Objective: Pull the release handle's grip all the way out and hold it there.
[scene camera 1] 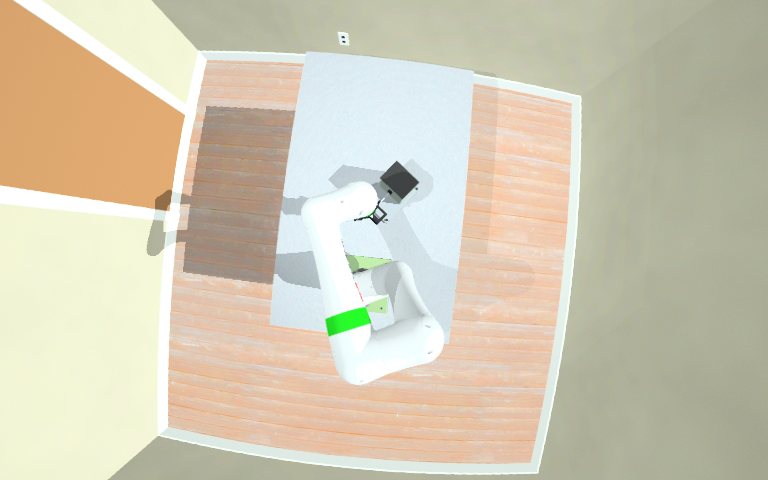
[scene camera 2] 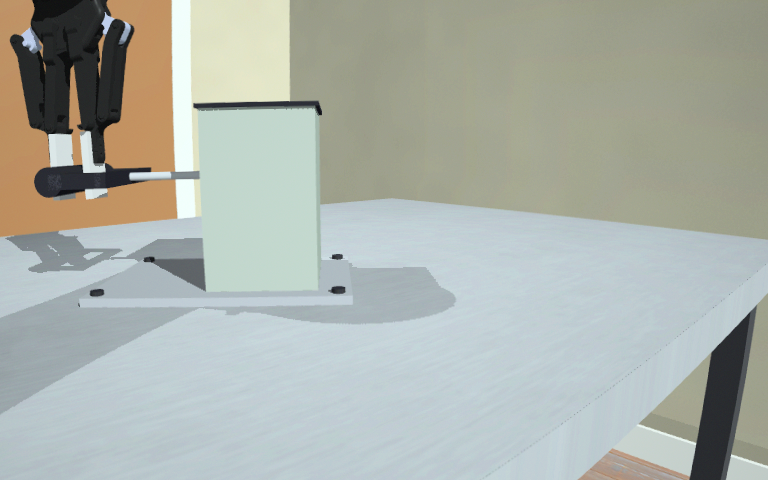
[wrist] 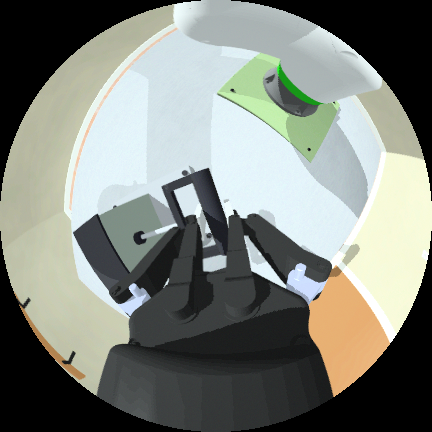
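The release handle's dark grip (scene camera 2: 46, 182) (wrist: 208, 192) is a rectangular frame standing out from the pale green housing (scene camera 2: 260, 198) (wrist: 131, 225). A light rod (scene camera 2: 150, 176) (wrist: 159, 231) shows between grip and housing, with a clear gap there. My gripper (scene camera 2: 79, 182) (wrist: 214, 209) points down and is shut on the grip's outer bar, one white fingertip inside the frame and one outside. The housing's black lid (scene camera 1: 399, 178) (scene camera 2: 257, 105) (wrist: 95, 245) lies to the side of the fingers. In scene camera 1 my arm partly hides the gripper.
The housing stands on a light base plate (scene camera 2: 226, 301) with black bolts at its corners, on the pale table (scene camera 1: 385, 113) (scene camera 2: 509, 350) (wrist: 175, 100). My arm's green mounting plate (scene camera 1: 368, 262) (wrist: 245, 100) is on the same table. The grip hangs above the table top.
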